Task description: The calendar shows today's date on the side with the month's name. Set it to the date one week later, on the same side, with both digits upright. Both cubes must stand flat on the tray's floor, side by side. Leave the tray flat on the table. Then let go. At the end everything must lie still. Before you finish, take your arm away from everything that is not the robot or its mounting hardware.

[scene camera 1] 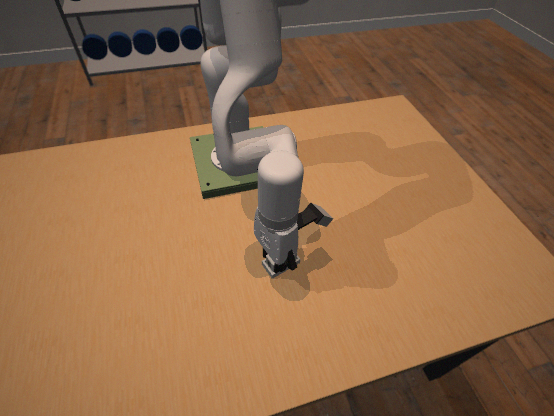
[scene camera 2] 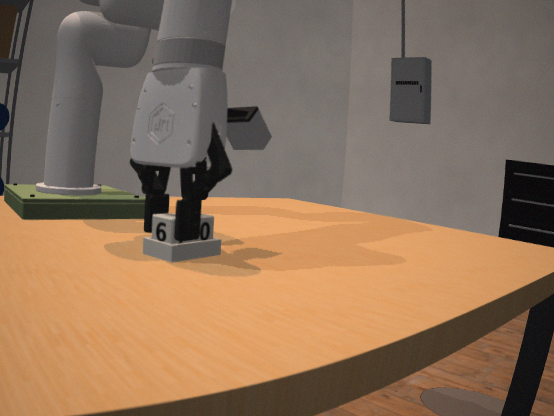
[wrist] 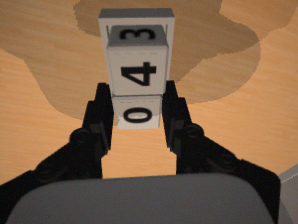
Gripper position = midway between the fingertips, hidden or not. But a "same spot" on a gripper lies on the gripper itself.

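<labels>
I can see my gripper in scene camera 1 and scene camera 2, and the wrist view (137, 96) shows it too. For my gripper, (scene camera 1: 290, 262) and (scene camera 2: 218, 152) are the same spot.
</labels>
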